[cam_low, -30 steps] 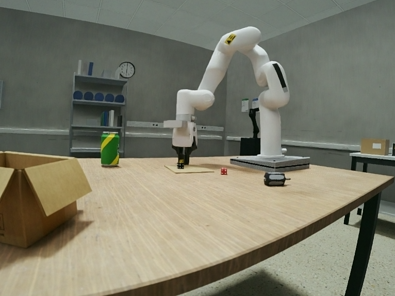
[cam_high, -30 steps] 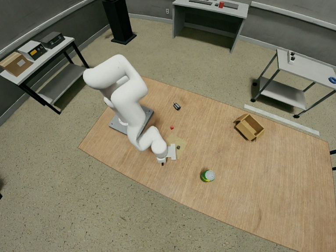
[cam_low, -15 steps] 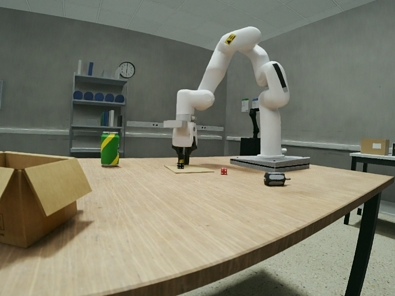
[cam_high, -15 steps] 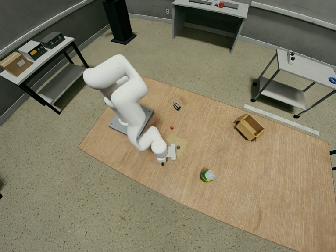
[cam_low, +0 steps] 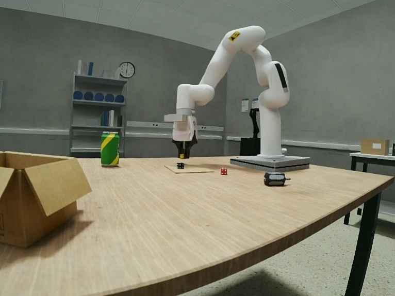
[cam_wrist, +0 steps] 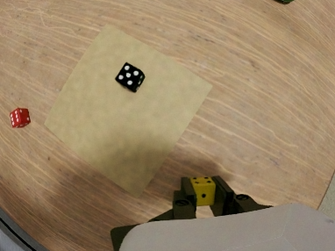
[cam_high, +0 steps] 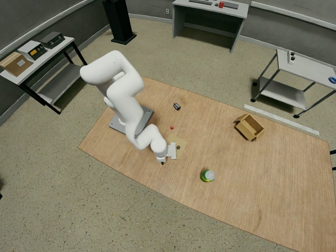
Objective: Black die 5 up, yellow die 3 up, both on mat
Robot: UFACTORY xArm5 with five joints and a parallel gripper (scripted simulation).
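The red die is 22 cm to the left of my hand, 4 cm below it and 4 cm behind it. Also, from my hand: yellow die: 1 cm below; then black die: 11 cm to the left, 6 cm ahead, 3 cm below; then tan mat: 11 cm to the left, 4 cm below, 3 cm ahead.
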